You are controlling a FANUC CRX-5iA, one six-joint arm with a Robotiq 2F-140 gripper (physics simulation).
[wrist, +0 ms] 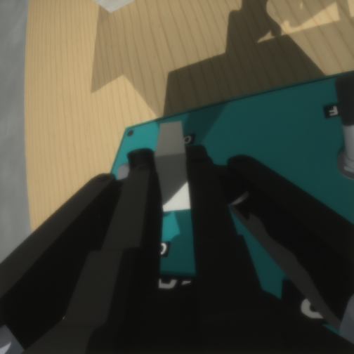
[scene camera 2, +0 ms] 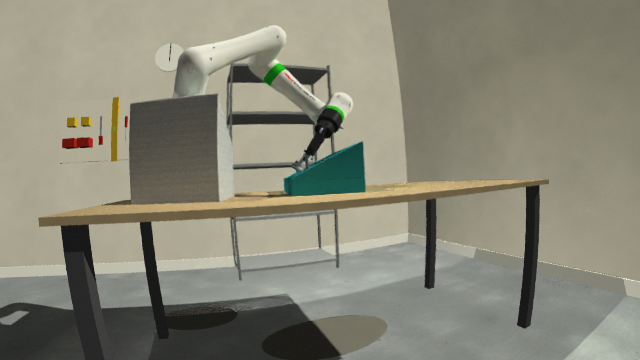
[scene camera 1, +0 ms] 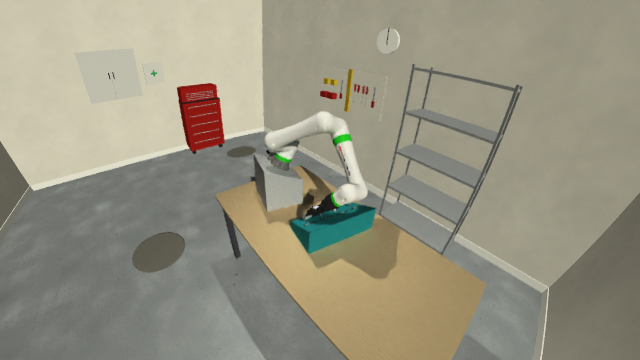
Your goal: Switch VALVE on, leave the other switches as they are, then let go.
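Seen in the pictures: gripper, fingertip midpoint: (scene camera 2: 299,169) (scene camera 1: 303,218); arm's base, origin of the base link: (scene camera 2: 181,129) (scene camera 1: 279,165).
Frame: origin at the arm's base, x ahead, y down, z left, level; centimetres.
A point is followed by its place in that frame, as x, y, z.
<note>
The teal sloped switch panel (scene camera 1: 342,232) @(67.2, 18.4, 0.0) (scene camera 2: 335,177) @(51.7, 20.5, -20.9) (wrist: 280,117) stands on the table. My gripper (scene camera 1: 307,217) @(42.4, 17.0, -11.1) (scene camera 2: 299,164) @(42.4, 17.0, -11.1) (wrist: 173,142) is shut and empty, with its tips low over the panel's near-robot end, close to the end switch. That switch's grey lever tip (wrist: 123,171) shows just left of the fingers in the wrist view; the rest is hidden, so its position cannot be told. Parts of its upper label (wrist: 189,139), lower label (wrist: 164,248) and nameplate (wrist: 175,283) show, too little to read VALVE. Contact cannot be told.
Another switch (wrist: 345,107) with a black handle stands at the right edge of the wrist view, its handle toward a partly visible label (wrist: 331,111). The grey robot pedestal (scene camera 1: 282,190) @(16.2, 10.2, -9.0) (scene camera 2: 175,150) @(-0.9, 9.7, -17.2) stands beside the panel on the wooden table (scene camera 1: 400,300) @(118.3, 26.1, -8.5) (scene camera 2: 450,189) @(81.2, 26.1, -45.9). A shelf rack (scene camera 1: 400,145) stands behind.
</note>
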